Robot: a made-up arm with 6 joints. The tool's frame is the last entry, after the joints. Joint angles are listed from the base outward. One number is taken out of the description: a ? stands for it. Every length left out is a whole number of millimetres.
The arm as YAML. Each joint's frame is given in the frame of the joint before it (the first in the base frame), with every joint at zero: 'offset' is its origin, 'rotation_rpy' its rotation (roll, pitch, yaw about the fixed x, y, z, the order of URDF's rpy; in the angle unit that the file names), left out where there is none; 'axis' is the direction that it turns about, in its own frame. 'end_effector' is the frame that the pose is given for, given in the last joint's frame.
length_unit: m
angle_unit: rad
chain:
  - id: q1
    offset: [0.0, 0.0, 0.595]
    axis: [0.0, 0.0, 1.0]
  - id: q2
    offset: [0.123, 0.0, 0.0]
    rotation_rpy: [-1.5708, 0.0, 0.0]
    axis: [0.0, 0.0, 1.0]
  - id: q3
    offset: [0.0, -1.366, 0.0]
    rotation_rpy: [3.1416, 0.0, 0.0]
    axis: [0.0, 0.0, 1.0]
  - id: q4
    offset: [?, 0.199, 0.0]
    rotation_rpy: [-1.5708, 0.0, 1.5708]
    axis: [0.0, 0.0, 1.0]
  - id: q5
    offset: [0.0, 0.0, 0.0]
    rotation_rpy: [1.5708, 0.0, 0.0]
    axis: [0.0, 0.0, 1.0]
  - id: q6
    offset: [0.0, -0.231, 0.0]
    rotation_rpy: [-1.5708, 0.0, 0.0]
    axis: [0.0, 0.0, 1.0]
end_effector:
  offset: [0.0, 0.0, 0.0]
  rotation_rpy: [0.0, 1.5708, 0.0]
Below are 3 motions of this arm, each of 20 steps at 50 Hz.
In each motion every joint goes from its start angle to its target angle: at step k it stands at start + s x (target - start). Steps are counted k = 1, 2, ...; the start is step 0. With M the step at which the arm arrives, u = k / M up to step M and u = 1 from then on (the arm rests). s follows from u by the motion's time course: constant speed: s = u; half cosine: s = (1 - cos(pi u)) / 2; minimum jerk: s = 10 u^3 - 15 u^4 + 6 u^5.
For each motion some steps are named. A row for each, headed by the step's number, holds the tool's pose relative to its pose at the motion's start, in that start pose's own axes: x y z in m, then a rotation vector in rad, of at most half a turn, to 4 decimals.
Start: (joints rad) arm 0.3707 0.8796 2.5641 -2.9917 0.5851 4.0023
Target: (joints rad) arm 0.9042 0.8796 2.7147 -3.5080 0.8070 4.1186
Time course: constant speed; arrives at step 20
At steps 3, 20:
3: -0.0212 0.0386 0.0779 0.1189 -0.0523 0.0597
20: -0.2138 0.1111 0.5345 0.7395 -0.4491 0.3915

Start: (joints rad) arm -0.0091 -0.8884 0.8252 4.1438 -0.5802 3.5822
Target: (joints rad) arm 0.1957 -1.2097 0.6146 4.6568 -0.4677 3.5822
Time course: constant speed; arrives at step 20
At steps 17, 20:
17: -0.2988 -0.3773 -0.0747 -0.2787 0.0640 0.0838
20: -0.3656 -0.4343 -0.0926 -0.3288 0.0819 0.0983

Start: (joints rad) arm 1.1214 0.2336 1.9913 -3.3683 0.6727 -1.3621
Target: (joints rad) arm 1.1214 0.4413 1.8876 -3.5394 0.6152 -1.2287
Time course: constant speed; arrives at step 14
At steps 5, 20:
5: 0.0858 0.1765 0.0007 0.0179 -0.0349 0.0812
20: 0.1998 0.5123 0.0067 0.0602 -0.0893 0.2232

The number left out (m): 0.775
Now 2 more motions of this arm.
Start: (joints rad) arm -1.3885 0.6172 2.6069 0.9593 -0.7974 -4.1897
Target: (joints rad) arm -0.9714 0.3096 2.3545 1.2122 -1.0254 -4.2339
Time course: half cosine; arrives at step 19
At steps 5, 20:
5: 0.0069 -0.0398 -0.0483 0.0378 -0.0266 0.0479
20: 0.0737 -0.1125 -0.3414 0.2245 -0.1887 0.3082

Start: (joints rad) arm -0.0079 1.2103 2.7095 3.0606 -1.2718 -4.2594
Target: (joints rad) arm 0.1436 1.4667 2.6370 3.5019 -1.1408 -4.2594
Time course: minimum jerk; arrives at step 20
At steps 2, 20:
2: -0.0040 0.0009 -0.0017 -0.0009 0.0038 -0.0025
20: -0.4744 0.2025 -0.2099 -0.0274 0.4676 -0.2740

